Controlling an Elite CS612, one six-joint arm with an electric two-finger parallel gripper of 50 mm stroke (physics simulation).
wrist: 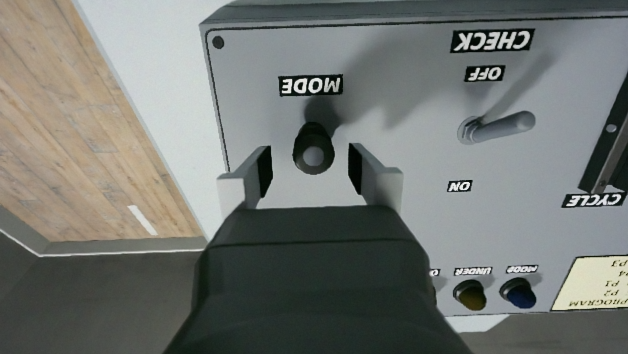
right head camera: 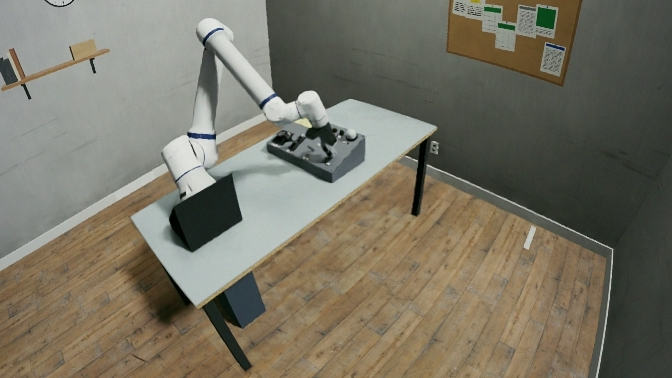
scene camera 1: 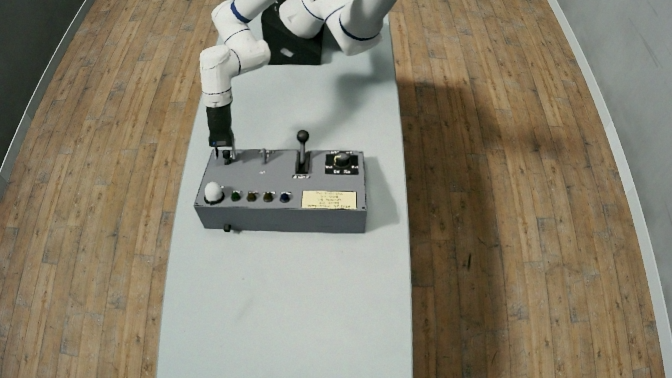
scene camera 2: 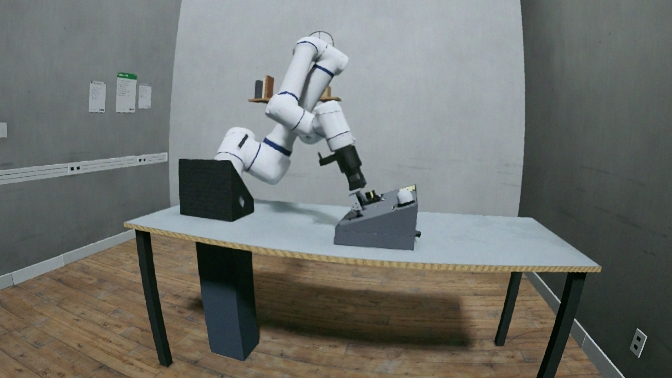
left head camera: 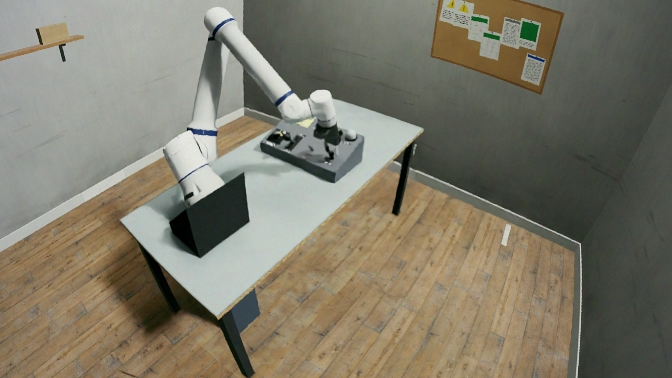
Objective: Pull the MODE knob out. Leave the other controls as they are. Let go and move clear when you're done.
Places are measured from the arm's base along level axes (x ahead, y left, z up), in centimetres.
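Pixels of known places: gripper, fingertip midpoint: [wrist: 310,160] [right head camera: 330,153] [scene camera 1: 225,157] [scene camera 2: 359,208] [left head camera: 332,152]; arm's base, link origin: [right head camera: 200,196] [scene camera 1: 298,19] [scene camera 2: 221,181] [left head camera: 206,196].
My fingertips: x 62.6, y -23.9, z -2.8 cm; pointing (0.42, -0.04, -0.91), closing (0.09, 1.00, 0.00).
Observation:
For each thing: its top centre in the pictures, then the offset to it from my fingertips. "*": a spot on its surface instead.
- black MODE knob, top centre: [wrist: 314,173] [scene camera 1: 225,153] dx -0.3, dy +0.3, dz +1.6 cm
- CHECK toggle, top centre: [wrist: 516,146] [scene camera 1: 263,151] dx -0.3, dy +12.3, dz +1.1 cm
- CYCLE lever, top centre: [scene camera 1: 302,132] dx -3.9, dy +24.6, dz +4.9 cm
- rotary selector, top centre: [scene camera 1: 342,155] [scene camera 2: 370,190] dx +2.6, dy +36.1, dz +0.8 cm
- white dome, surface spot: [scene camera 1: 213,191] * dx +16.1, dy -1.4, dz +7.0 cm
- yellow label, surface spot: [scene camera 1: 329,199] * dx +18.1, dy +31.4, dz +2.5 cm
- small black knob, surface spot: [scene camera 1: 227,228] * dx +21.1, dy +0.3, dz -7.1 cm
The black MODE knob [wrist: 313,152] [scene camera 1: 227,159] stands on the sloped face of the grey control box [wrist: 430,200] [scene camera 1: 285,221] [scene camera 2: 375,235] [left head camera: 350,162] [right head camera: 349,162], near one corner. It has a round head with a pale grey cap. A narrower dark part shows behind the head in the wrist view. My gripper [wrist: 310,160] [scene camera 1: 225,153] is open. Its fingertips stand on either side of the knob's head, with a gap on both sides in the wrist view. The knob's base is partly hidden behind its head.
The CHECK toggle [wrist: 505,127] [scene camera 1: 264,156] is beside the knob. Beyond it are the CYCLE lever [scene camera 1: 302,136] and a rotary selector [scene camera 1: 342,160]. A white dome [scene camera 1: 213,191], several coloured lamps and a yellow label [scene camera 1: 329,199] lie along the box's high edge. A small black knob [scene camera 1: 227,228] sticks out behind.

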